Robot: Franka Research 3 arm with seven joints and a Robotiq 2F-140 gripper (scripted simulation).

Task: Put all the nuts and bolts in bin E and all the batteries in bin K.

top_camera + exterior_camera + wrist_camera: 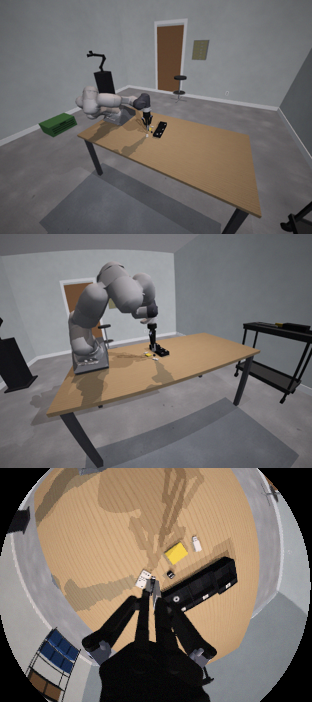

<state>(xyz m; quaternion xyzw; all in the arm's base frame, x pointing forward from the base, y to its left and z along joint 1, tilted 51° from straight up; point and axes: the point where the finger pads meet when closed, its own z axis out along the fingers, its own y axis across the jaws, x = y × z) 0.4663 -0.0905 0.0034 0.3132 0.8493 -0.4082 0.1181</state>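
The white spotted card lies 10 cm below my hand and 3 cm to the right of it. Also, from my hand: yellow piece (10 cm below, 9 cm to the left, 2 cm behind); then dark piece (3 cm below).
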